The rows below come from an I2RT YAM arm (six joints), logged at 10 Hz.
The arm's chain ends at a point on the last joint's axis. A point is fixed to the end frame.
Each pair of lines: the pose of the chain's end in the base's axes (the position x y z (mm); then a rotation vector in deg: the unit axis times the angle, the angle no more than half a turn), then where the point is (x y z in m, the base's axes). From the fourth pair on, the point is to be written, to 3 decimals.
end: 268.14, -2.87, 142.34, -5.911, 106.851, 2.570
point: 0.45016 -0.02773 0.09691
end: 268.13, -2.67, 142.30, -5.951, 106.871, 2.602
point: 0.45015 -0.02739 0.09680
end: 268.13, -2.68, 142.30, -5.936, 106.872, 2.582
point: 0.45014 -0.02747 0.09680
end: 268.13, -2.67, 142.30, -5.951, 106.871, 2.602
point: 0.450 -0.027 0.097
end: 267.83, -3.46, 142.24, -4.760, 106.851, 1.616
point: 0.449 -0.032 0.097
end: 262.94, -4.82, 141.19, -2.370, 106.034, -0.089
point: 0.444 -0.042 0.099
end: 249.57, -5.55, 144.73, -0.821, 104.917, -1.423
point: 0.430 -0.048 0.106
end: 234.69, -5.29, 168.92, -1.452, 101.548, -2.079
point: 0.417 -0.048 0.141
